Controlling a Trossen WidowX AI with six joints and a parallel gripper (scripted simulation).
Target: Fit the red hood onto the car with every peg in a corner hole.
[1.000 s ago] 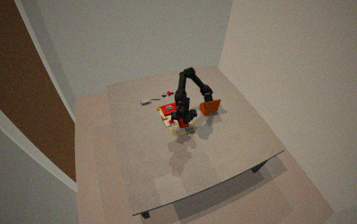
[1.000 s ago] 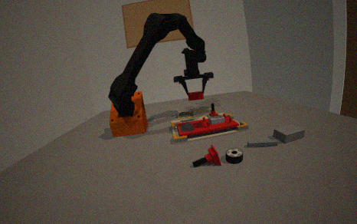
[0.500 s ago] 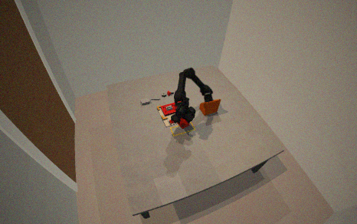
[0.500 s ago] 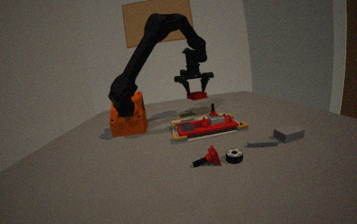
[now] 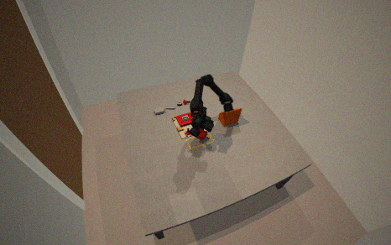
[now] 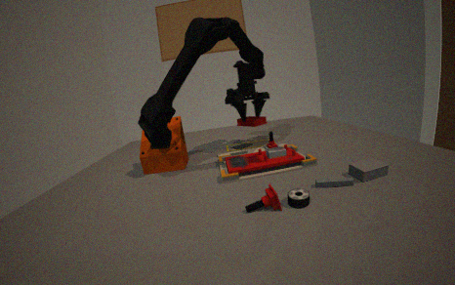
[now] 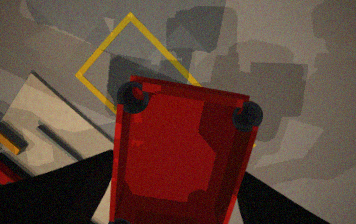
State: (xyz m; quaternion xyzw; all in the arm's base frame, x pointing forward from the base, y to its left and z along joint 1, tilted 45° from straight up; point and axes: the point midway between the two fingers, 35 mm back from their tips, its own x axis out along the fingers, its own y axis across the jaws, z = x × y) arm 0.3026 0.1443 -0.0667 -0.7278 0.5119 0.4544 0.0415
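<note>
Now: the red hood 1 cm below my gripper tip. Also, from my gripper tip: black wheel: 3 cm ahead, 43 cm to the right, 9 cm below; grey engine block: 3 cm ahead, 22 cm to the right, 7 cm below; jig: 20 cm to the right, 9 cm below.
</note>
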